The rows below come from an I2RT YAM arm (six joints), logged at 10 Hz.
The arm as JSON. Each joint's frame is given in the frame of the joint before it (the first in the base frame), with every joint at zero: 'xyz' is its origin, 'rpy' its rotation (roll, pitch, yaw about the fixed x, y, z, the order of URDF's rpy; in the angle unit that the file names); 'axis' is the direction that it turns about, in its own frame. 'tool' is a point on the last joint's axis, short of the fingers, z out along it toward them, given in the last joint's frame.
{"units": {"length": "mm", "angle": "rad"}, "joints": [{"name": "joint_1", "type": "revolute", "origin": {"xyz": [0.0, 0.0, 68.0], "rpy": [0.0, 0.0, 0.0]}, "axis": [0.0, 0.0, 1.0]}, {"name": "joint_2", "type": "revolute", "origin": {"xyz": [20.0, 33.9, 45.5], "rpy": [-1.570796, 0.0, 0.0]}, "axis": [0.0, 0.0, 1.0]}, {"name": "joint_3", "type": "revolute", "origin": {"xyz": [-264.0, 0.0, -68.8], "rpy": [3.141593, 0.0, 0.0]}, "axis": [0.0, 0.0, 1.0]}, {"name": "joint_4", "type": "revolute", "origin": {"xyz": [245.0, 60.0, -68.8], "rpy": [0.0, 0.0, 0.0]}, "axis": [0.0, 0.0, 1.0]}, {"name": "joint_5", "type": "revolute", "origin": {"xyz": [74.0, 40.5, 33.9], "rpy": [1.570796, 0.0, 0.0]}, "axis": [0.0, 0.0, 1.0]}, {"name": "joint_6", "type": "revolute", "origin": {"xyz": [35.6, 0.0, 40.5], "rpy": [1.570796, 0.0, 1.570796]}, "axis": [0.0, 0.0, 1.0]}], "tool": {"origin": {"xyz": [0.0, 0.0, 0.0], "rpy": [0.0, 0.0, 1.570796]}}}
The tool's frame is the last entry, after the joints.
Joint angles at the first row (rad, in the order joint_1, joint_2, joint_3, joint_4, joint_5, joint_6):
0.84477, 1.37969, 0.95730, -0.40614, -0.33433, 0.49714
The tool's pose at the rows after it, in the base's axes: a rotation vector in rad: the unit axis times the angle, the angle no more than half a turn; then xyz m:
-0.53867 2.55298 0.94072 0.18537 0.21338 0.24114
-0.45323 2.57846 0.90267 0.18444 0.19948 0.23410
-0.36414 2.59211 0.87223 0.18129 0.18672 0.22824
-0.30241 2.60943 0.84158 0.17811 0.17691 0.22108
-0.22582 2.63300 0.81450 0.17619 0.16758 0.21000
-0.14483 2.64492 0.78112 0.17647 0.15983 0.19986
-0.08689 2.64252 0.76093 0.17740 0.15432 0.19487
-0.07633 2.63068 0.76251 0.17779 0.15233 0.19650
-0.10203 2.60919 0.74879 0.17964 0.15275 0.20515
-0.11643 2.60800 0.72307 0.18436 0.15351 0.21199
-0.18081 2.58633 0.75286 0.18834 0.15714 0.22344
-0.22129 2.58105 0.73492 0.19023 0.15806 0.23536
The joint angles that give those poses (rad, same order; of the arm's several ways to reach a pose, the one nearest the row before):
0.81612, 1.35546, 0.91739, -0.40731, -0.31815, 0.52184
0.78665, 1.32006, 0.86759, -0.40879, -0.29336, 0.54801
0.76433, 1.27802, 0.81602, -0.40383, -0.26490, 0.58314
0.74780, 1.24918, 0.77206, -0.40302, -0.24366, 0.60508
0.72742, 1.23224, 0.72138, -0.38807, -0.22685, 0.63582
0.70597, 1.22609, 0.67966, -0.36510, -0.20187, 0.66584
0.68826, 1.21978, 0.65551, -0.34796, -0.18377, 0.68548
0.68102, 1.20960, 0.65324, -0.34564, -0.18121, 0.68612
0.67911, 1.20130, 0.68086, -0.36942, -0.17017, 0.66135
0.67044, 1.21368, 0.71903, -0.40340, -0.16174, 0.63788
0.66772, 1.22010, 0.76376, -0.42244, -0.19142, 0.59732
0.66619, 1.22045, 0.81358, -0.47697, -0.18944, 0.56306

